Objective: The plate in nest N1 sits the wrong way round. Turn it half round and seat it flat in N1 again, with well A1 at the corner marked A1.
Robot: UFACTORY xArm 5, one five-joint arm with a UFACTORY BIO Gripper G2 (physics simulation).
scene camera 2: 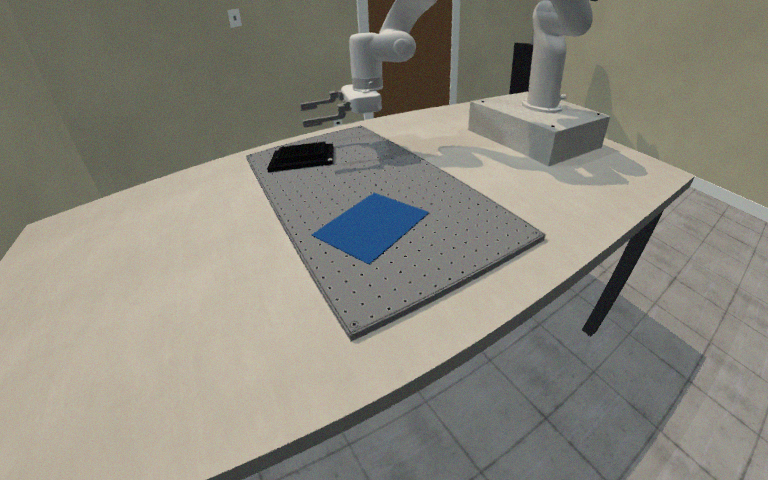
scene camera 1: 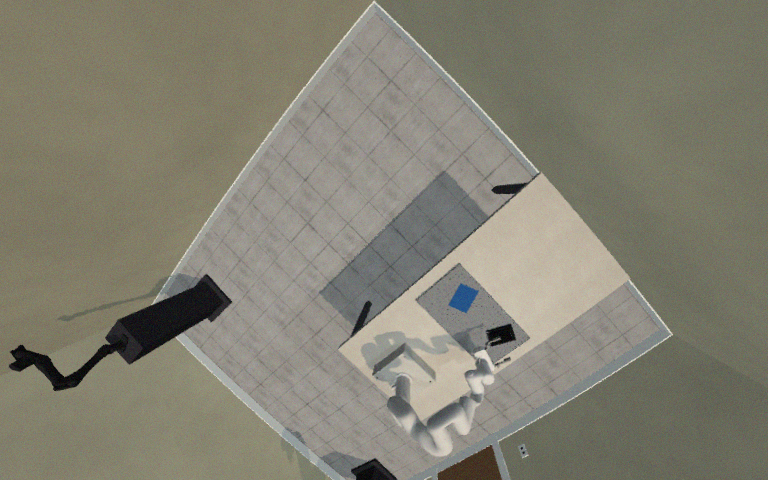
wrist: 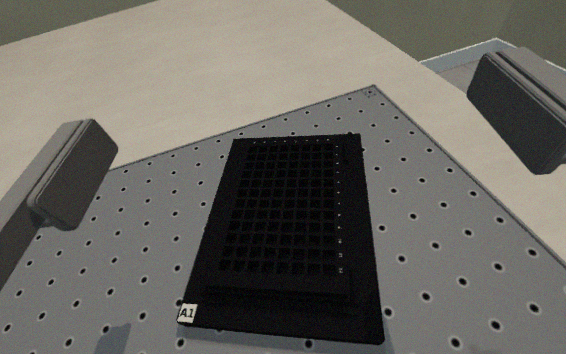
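Note:
The black well plate point(scene camera 1: 500, 335) point(scene camera 2: 303, 150) point(wrist: 282, 210) sits in the black nest N1 point(scene camera 2: 299, 166) point(wrist: 285, 320). In the wrist view the white A1 label point(wrist: 187, 313) is at the nest's near left corner. Small marks run along the plate's far edge and down its right side, with the larger numbers at the near end, so its well A1 looks to be far right, diagonally opposite the label. My gripper point(scene camera 1: 502, 349) point(scene camera 2: 304, 114) point(wrist: 297, 142) is open and empty. It hangs above the nest's level, its fingers pointing roughly level, apart from the plate.
The grey perforated board point(scene camera 1: 447, 300) point(scene camera 2: 453, 249) point(wrist: 435, 280) carries the nest and a flat blue rectangle point(scene camera 1: 463, 297) point(scene camera 2: 370, 227). The arm's grey base block point(scene camera 1: 416, 365) point(scene camera 2: 509, 133) stands on the pale table point(scene camera 1: 555, 237) point(scene camera 2: 169, 316) point(wrist: 200, 75), beside the board.

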